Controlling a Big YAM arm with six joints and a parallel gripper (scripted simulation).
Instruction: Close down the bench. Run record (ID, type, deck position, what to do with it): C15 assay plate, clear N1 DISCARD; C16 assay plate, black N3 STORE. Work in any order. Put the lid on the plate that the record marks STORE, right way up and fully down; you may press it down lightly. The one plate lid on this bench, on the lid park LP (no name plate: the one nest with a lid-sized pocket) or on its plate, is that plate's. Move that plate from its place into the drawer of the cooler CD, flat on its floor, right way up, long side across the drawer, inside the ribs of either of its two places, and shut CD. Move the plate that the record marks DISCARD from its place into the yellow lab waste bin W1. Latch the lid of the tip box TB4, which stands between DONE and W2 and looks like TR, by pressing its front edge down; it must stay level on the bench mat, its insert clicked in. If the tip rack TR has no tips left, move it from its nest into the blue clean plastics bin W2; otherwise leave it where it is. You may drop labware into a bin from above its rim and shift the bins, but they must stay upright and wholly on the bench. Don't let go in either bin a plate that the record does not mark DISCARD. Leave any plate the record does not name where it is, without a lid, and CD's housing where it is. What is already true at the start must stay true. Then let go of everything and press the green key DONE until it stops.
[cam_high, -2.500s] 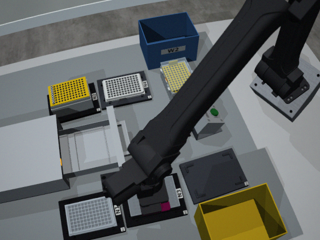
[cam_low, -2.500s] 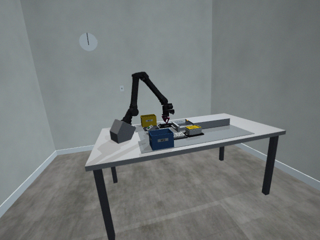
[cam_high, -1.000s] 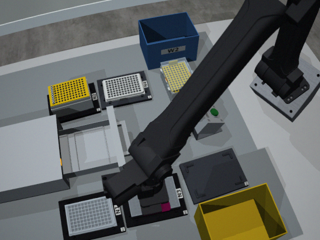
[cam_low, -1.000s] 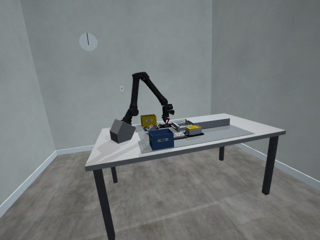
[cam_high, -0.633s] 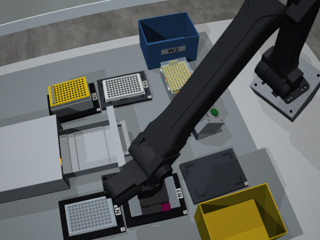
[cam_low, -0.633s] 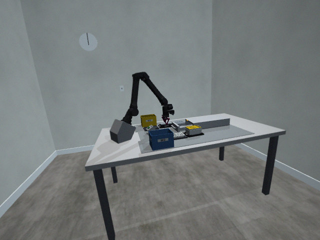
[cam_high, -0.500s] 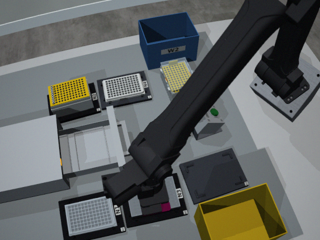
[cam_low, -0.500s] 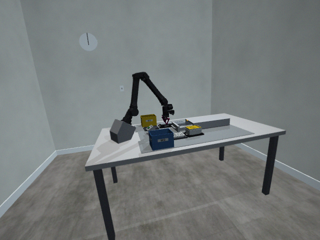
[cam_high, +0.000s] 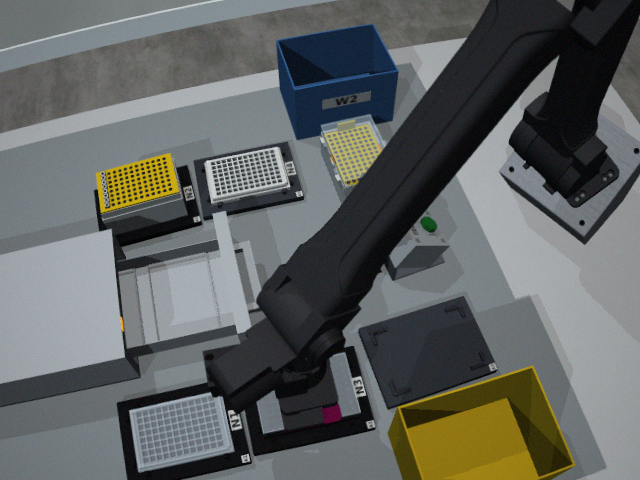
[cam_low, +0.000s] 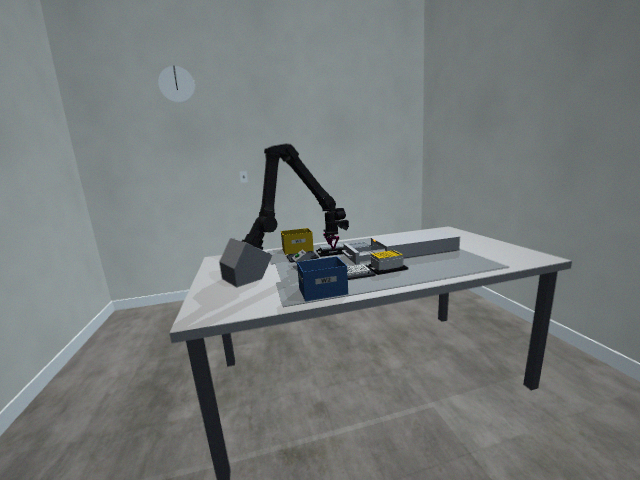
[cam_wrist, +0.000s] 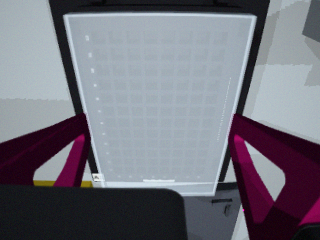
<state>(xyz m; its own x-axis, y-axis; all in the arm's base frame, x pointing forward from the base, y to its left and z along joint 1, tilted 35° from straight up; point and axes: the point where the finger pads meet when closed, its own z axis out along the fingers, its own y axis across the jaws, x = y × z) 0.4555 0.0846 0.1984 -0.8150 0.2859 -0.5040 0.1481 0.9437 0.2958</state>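
Now: hand right at the plate lid. Round my hand: nest n1: 17 cm ahead, 2 cm to the right, 3 cm below; then nest N3: 3 cm below; then black plate: 2 cm below.
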